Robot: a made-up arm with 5 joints.
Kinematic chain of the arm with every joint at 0, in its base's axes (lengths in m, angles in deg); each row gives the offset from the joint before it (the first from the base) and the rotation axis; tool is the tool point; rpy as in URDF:
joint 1: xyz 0 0 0.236 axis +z
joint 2: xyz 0 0 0 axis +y
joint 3: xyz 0.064 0 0.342 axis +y
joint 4: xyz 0.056 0 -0.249 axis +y
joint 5: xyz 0.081 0 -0.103 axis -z
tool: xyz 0 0 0 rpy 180 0 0
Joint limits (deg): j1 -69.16..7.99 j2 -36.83..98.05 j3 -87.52..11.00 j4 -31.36..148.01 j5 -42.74..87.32
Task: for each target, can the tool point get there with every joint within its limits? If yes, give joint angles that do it. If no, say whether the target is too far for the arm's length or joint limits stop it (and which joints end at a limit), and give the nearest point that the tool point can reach.
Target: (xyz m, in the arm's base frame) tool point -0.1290 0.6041 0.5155
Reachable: no: joint limits stop it (at a limit: joint 1, joint 2, joint 3, joint 4) | nearest point -0.0445 0.1170 0.3347 | short by 0.526 m
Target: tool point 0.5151 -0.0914 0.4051
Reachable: yes | joints -10.06 19.76 -65.04 -8.42 48.68
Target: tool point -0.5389 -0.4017 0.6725
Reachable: no: too far | nearest point 0.0654 -0.1717 0.6725 | short by 0.647 m
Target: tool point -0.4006 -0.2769 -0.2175
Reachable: no: joint limits stop it (at a limit: joint 1, joint 2) | nearest point 0.0446 -0.1171 -0.2030 | short by 0.473 m
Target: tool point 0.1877 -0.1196 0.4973
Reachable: yes | joints -32.50 -25.07 -61.74 98.83 68.11
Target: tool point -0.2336 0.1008 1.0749
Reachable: no: too far | nearest point -0.0103 0.0045 0.8620 | short by 0.323 m
